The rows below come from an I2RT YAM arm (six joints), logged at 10 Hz.
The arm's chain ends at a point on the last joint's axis. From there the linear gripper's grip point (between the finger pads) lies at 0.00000 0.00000 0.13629 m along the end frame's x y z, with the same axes.
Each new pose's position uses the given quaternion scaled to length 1; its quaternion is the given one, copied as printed.
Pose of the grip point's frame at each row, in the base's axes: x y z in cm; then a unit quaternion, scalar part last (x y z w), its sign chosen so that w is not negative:
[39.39 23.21 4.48 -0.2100 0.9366 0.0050 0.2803]
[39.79 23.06 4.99 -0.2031 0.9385 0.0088 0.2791]
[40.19 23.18 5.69 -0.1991 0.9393 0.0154 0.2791]
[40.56 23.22 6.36 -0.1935 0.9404 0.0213 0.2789]
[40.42 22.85 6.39 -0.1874 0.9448 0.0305 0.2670]
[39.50 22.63 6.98 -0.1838 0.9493 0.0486 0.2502]
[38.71 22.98 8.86 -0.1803 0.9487 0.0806 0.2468]
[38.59 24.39 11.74 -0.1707 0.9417 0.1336 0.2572]
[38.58 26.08 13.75 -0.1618 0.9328 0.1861 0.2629]
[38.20 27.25 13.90 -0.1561 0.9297 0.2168 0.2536]
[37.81 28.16 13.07 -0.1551 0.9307 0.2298 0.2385]
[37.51 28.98 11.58 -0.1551 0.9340 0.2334 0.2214]
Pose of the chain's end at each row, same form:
[32.26 21.48 15.97 -0.2100 0.9366 0.0050 0.2803]
[32.70 21.29 16.49 -0.2031 0.9385 0.0088 0.2791]
[33.13 21.27 17.19 -0.1991 0.9393 0.0154 0.2791]
[33.52 21.20 17.86 -0.1935 0.9404 0.0213 0.2789]
[33.70 20.70 18.05 -0.1874 0.9448 0.0305 0.2670]
[33.27 20.12 18.84 -0.1838 0.9493 0.0486 0.2502]
[32.72 19.68 20.65 -0.1803 0.9487 0.0806 0.2468]
[32.61 19.76 23.08 -0.1707 0.9417 0.1336 0.2572]
[32.72 20.19 24.55 -0.1618 0.9328 0.1861 0.2629]
[32.70 20.68 24.49 -0.1561 0.9297 0.2168 0.2536]
[32.73 21.32 23.71 -0.1551 0.9307 0.2298 0.2385]
[32.86 22.10 22.39 -0.1551 0.9340 0.2334 0.2214]

